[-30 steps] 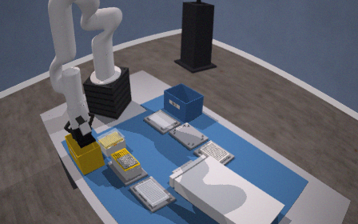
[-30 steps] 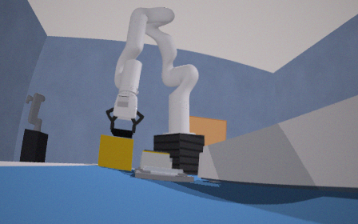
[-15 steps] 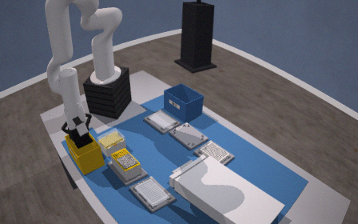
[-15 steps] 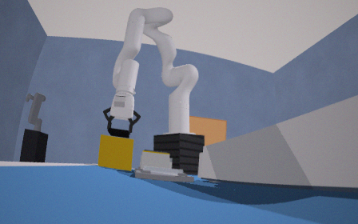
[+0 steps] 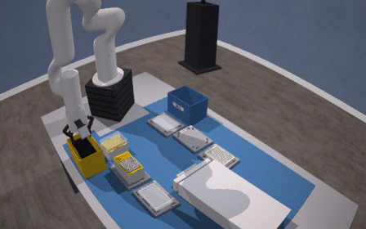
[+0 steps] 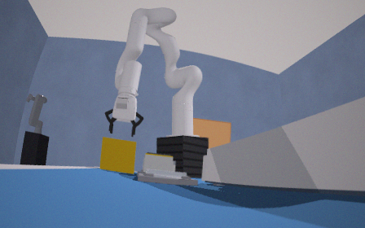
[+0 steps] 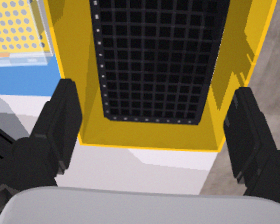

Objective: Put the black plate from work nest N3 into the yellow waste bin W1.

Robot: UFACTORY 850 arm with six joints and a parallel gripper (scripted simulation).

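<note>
My hand is 60 mm above the black plate. From my hand the other things lie so: yellow-rimmed tip box (150 mm ahead, 150 mm to the left, 110 mm below); then yellow waste bin W1 (120 mm below); then grey nest (100 mm ahead, 540 mm to the left, 150 mm below).
</note>
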